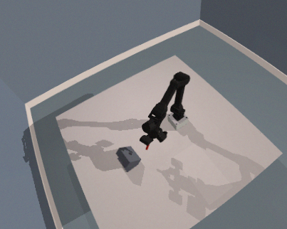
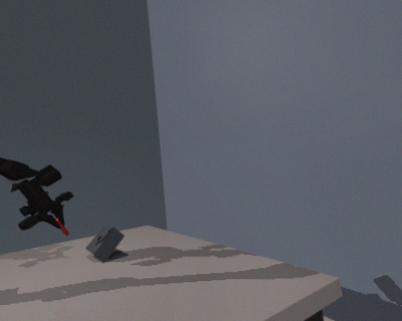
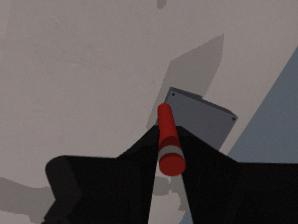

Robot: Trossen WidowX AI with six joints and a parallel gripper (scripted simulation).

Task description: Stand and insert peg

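Right now the grey sloped panel is 14 cm ahead of my gripper tip, 4 cm to the right of it and 8 cm below it. From my gripper tip the other things lie so: red peg: 1 cm behind, 1 cm above.
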